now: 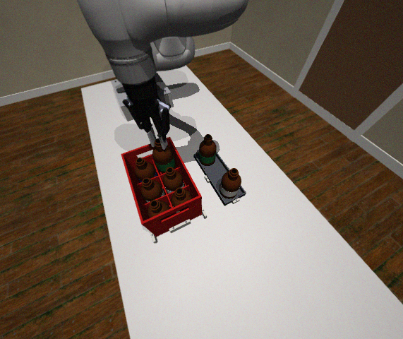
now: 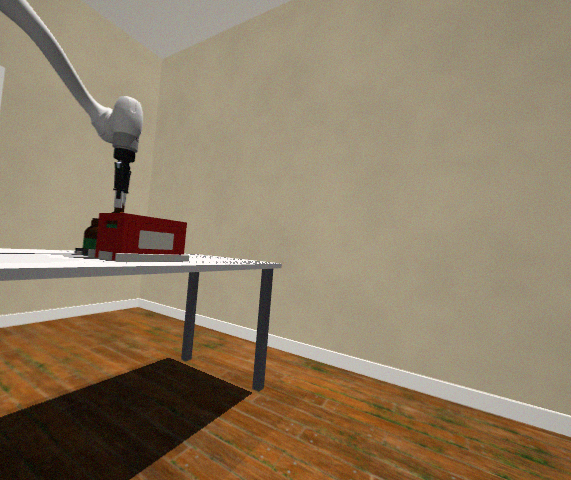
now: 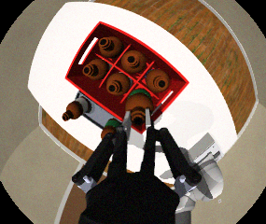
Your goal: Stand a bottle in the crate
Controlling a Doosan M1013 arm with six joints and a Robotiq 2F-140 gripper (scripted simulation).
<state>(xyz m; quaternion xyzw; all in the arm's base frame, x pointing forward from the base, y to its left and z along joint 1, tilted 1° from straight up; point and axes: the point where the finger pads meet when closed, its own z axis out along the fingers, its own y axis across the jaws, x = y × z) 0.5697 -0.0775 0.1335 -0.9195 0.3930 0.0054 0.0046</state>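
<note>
Now: hand 9 cm above the bottle. Round my hand: red crate: 15 cm below, 9 cm ahead, 5 cm to the right; dark tray: 22 cm below, 19 cm to the left, 10 cm ahead.
</note>
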